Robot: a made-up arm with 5 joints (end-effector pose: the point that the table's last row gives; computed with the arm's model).
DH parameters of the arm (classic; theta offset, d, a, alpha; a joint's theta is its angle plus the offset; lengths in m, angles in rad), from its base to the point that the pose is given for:
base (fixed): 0 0.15 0 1.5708
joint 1: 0 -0.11 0 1.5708
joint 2: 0 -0.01 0.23 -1.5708
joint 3: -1.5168 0 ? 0
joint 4: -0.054 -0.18 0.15 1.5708
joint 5: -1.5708 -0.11 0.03 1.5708
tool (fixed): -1.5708 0.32 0 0
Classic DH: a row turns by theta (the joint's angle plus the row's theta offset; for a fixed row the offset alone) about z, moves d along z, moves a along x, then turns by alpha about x.
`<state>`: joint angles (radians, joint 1 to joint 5).
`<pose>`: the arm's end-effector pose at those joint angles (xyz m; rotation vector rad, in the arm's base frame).
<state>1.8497 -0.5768 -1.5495 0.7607 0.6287</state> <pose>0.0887 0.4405 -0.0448 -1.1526 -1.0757 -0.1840</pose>
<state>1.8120 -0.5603 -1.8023 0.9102 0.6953</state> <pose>0.0163 0.4524 -0.0746 -1.2105 -0.9326 -0.1967</pose>
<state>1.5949 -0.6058 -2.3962 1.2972 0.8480</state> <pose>-0.1830 0.4996 -0.0644 -1.4254 -0.5314 -0.0795</pose>
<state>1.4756 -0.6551 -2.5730 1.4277 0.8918</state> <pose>-0.2407 0.5166 -0.0338 -1.5170 -0.3911 0.0168</pose>
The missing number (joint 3, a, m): 0.3705
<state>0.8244 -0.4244 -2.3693 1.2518 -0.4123</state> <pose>-0.1012 0.2420 0.3795 0.0559 0.3301 0.1753</pose>
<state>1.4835 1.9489 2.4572 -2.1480 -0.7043</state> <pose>-0.4660 -0.3705 -0.0055 1.5652 -1.8438 -1.4063</pose>
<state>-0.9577 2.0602 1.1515 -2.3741 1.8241</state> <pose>-0.1121 -0.4432 -0.2367 -0.3262 2.6104 -0.4371</pose>
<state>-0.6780 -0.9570 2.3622 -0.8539 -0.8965</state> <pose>0.4682 0.4153 0.2885 1.7021 -0.5455 0.8171</pose>
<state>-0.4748 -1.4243 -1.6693 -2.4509 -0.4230</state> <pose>-0.0951 -0.2048 0.2346 1.8682 -1.3385 0.7171</pose>
